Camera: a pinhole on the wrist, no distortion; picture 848 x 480 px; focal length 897.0 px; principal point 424.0 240.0 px. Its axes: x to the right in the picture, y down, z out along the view. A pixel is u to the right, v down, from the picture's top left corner.
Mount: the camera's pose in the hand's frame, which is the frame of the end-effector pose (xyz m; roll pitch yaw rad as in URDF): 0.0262 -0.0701 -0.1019 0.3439 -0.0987 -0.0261
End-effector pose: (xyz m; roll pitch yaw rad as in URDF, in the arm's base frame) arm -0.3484 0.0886 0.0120 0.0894 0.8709 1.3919
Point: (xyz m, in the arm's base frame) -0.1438 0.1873 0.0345
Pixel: 669 174
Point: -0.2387 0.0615 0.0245
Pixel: 225 234
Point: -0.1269 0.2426 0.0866
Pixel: 627 262
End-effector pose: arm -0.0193 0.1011 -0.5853 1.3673 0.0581 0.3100
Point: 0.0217 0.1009 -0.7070
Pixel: 694 93
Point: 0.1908 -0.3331 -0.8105
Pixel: 601 156
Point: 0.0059 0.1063 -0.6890
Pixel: 570 235
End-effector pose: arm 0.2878 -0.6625 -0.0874 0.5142 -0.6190 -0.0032
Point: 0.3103 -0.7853 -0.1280
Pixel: 310 142
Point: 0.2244 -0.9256 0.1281
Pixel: 624 434
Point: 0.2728 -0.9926 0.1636
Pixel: 734 327
